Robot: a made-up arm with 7 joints.
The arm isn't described. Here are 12 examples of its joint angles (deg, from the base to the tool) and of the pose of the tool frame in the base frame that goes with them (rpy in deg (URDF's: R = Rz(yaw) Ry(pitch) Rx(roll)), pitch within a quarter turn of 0, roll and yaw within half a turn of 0; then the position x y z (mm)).
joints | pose
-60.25 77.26 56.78 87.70 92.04 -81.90 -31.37 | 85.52 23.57 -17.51 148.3 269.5 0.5
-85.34 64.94 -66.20 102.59 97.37 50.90 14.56 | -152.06 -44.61 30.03 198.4 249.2 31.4
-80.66 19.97 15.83 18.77 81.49 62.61 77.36 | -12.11 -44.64 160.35 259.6 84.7 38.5
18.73 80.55 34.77 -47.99 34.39 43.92 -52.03 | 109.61 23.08 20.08 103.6 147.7 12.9
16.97 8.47 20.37 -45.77 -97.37 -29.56 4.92 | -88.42 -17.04 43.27 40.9 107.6 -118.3
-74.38 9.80 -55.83 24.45 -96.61 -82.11 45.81 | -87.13 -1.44 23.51 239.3 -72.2 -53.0
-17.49 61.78 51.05 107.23 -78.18 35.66 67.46 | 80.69 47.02 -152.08 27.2 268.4 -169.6
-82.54 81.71 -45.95 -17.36 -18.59 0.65 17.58 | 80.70 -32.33 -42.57 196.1 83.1 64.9
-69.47 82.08 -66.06 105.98 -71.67 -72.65 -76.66 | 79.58 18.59 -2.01 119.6 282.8 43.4
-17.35 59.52 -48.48 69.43 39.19 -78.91 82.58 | 56.23 -6.28 -18.01 61.5 216.0 -195.7
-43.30 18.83 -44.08 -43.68 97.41 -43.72 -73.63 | 168.40 24.49 -37.42 108.5 -53.9 -78.8
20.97 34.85 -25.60 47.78 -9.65 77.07 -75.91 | -174.26 14.87 -130.82 -111.6 165.1 -228.8
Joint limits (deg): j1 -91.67..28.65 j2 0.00..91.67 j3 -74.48..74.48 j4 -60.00..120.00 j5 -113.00..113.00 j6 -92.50..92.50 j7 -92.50..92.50
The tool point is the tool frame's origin. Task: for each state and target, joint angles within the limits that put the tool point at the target. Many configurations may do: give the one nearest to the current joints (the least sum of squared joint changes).
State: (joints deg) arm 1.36 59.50 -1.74 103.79 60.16 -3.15 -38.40
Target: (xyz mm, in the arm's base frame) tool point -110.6 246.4 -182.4
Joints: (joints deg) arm 9.55 46.17 -1.03 103.90 60.23 -4.04 -38.40
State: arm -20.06 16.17 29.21 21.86 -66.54 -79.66 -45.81
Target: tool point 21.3 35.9 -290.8
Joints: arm 1.15 0.00 -12.52 54.15 -69.12 -49.99 -45.81
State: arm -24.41 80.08 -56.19 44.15 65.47 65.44 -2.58
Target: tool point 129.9 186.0 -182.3
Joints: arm -23.79 59.19 -61.61 30.70 68.77 65.55 -2.58
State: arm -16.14 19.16 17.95 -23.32 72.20 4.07 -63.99
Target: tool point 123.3 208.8 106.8
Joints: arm -47.48 72.56 39.49 0.40 71.38 9.10 -63.99
